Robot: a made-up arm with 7 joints. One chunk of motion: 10 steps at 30 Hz.
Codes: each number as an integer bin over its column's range. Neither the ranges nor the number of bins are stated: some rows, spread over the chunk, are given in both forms.
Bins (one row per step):
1: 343 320 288 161 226 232 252
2: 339 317 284 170 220 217 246
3: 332 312 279 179 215 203 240
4: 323 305 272 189 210 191 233
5: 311 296 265 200 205 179 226
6: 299 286 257 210 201 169 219
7: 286 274 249 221 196 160 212
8: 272 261 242 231 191 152 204
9: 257 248 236 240 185 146 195
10: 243 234 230 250 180 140 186
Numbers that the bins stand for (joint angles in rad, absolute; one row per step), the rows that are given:
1: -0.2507 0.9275 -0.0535 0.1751 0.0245 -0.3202 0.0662
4: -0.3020 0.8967 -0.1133 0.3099 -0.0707 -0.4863 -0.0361
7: -0.3968 0.8330 -0.1993 0.4639 -0.1540 -0.6119 -0.1491
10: -0.5070 0.7508 -0.2703 0.6035 -0.2492 -0.6929 -0.2890
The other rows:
2: -0.2609 0.9214 -0.0685 0.2184 -0.0112 -0.3810 0.0339
3: -0.2789 0.9111 -0.0872 0.2617 -0.0409 -0.4377 0.0016
5: -0.3327 0.8782 -0.1395 0.3628 -0.1004 -0.5349 -0.0738
6: -0.3635 0.8577 -0.1694 0.4110 -0.1242 -0.5754 -0.1114
8: -0.4327 0.8063 -0.2255 0.5121 -0.1837 -0.6443 -0.1922
9: -0.4712 0.7796 -0.2479 0.5554 -0.2194 -0.6686 -0.2406

